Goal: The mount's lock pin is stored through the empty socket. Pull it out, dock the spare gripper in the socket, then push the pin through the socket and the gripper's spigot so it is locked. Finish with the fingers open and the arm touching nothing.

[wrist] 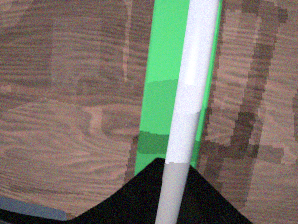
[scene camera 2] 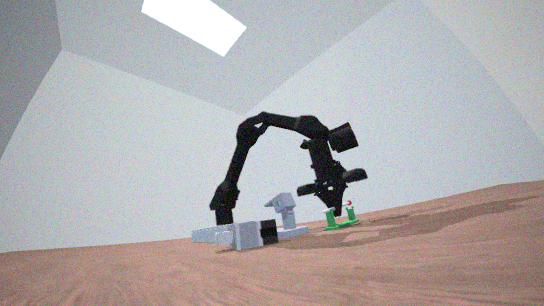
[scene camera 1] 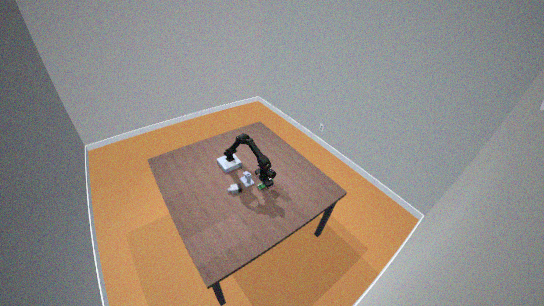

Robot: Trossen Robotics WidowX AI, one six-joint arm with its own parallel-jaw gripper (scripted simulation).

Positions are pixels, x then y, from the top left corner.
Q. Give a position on a spare gripper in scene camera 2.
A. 239,236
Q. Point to a grey mount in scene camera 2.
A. At 284,203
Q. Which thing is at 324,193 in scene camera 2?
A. My gripper.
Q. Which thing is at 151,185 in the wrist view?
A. My gripper.
